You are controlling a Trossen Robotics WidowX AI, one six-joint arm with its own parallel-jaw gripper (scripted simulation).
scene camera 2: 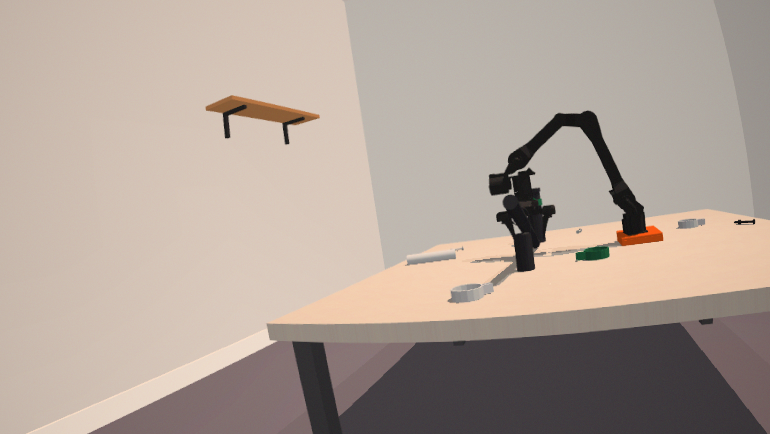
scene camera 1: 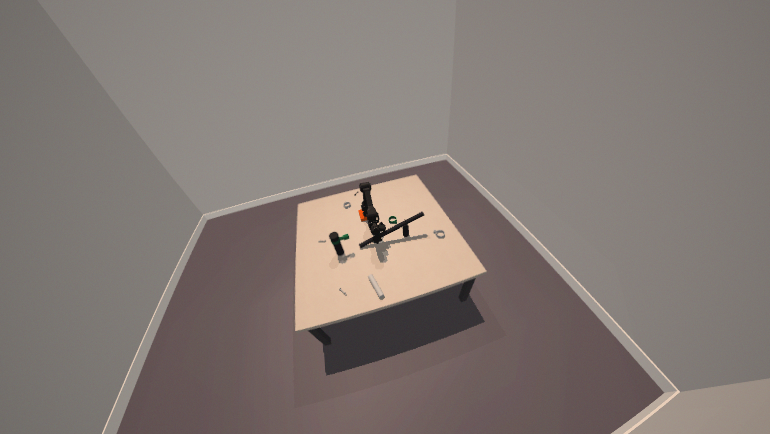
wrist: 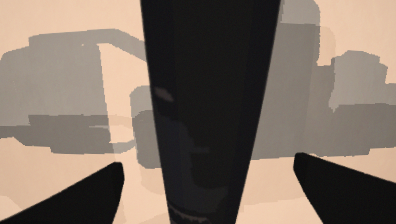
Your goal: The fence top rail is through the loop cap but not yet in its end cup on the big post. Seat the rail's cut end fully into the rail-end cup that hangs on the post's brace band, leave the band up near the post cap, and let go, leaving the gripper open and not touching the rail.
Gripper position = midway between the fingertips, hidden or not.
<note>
The gripper (scene camera 2: 529, 240) is open, holding nothing. Further things: a black top rail (wrist: 208, 74) and a short post (scene camera 2: 523, 245).
The gripper is seen too in the wrist view (wrist: 211, 166).
</note>
